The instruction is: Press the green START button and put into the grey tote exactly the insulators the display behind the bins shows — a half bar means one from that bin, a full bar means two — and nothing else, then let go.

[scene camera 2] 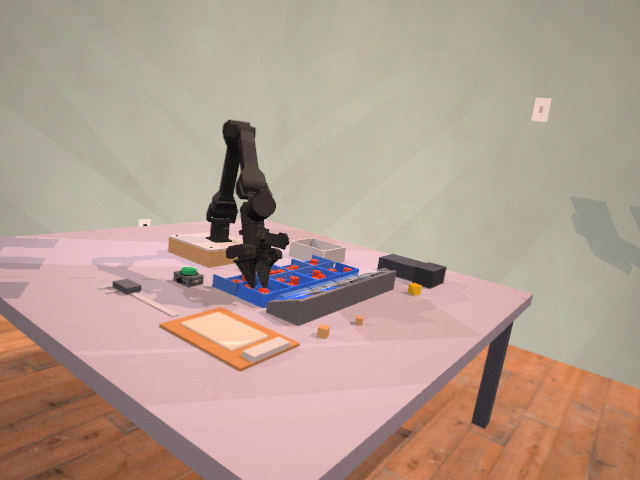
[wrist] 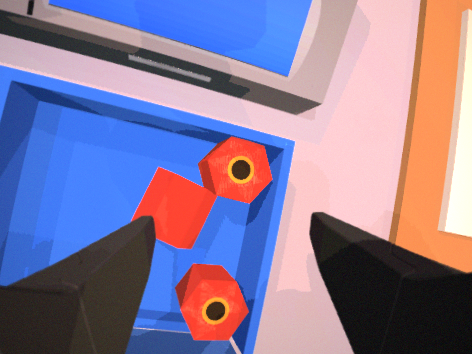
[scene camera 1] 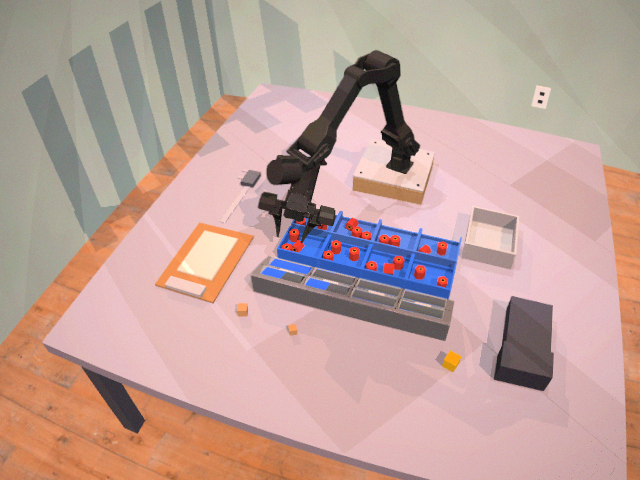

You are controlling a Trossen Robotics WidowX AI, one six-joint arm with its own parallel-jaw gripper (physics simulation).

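Note:
The blue bins (scene camera 1: pixel 320 262) (scene camera 2: pixel 253 298) (wrist: pixel 274 225) hold red insulators. My gripper (scene camera 1: pixel 291 237) (scene camera 2: pixel 258 286) (wrist: pixel 233 225) is open and empty over the near left bin, its fingertips straddling that bin's outer wall in the wrist view. Two upright insulators (wrist: pixel 215 175) (wrist: pixel 192 295) and a lying insulator (wrist: pixel 175 210) are in that bin. The display (scene camera 1: pixel 351 308) (scene camera 2: pixel 336 303) shows a full bar in the left window's far row, a half bar in its near row, and a half bar in the second window's near row. The grey tote (scene camera 1: pixel 488 254) (scene camera 2: pixel 330 253) shows no insulator. The green START button (scene camera 2: pixel 189 270) stands left of the bins.
An orange clipboard (scene camera 1: pixel 169 276) (scene camera 2: pixel 240 361) lies left of the display. Small orange cubes (scene camera 1: pixel 241 310) (scene camera 1: pixel 292 329) and a yellow cube (scene camera 1: pixel 451 361) (scene camera 2: pixel 414 288) lie in front. A black block (scene camera 1: pixel 527 335) (scene camera 2: pixel 408 269) stands at the right. A dark plug (scene camera 1: pixel 250 178) (scene camera 2: pixel 126 286) lies at the left.

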